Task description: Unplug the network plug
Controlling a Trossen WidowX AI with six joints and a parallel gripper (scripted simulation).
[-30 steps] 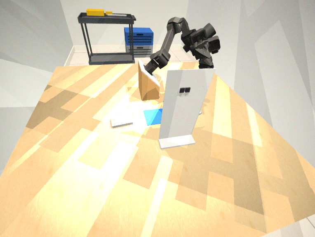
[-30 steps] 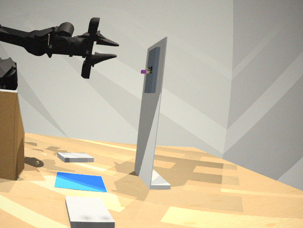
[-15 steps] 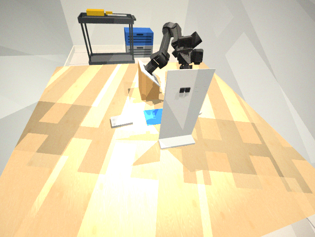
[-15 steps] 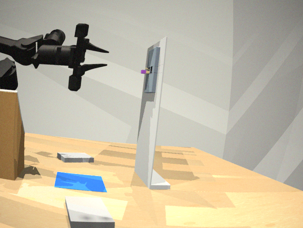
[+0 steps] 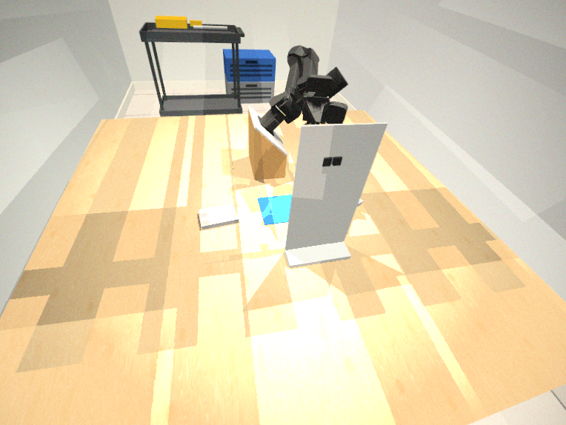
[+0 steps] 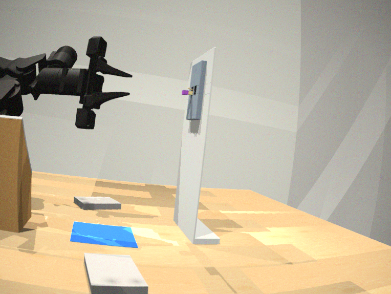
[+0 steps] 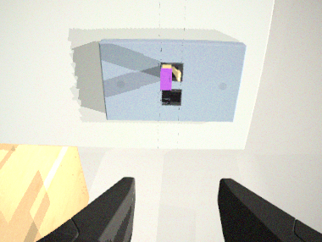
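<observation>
Right now the network plug is 12 cm ahead of my gripper tip. Also, from my gripper tip: blue marked square 3 cm behind, 6 cm to the right, 28 cm below; upright panel 14 cm ahead, 1 cm to the right, 11 cm below.
</observation>
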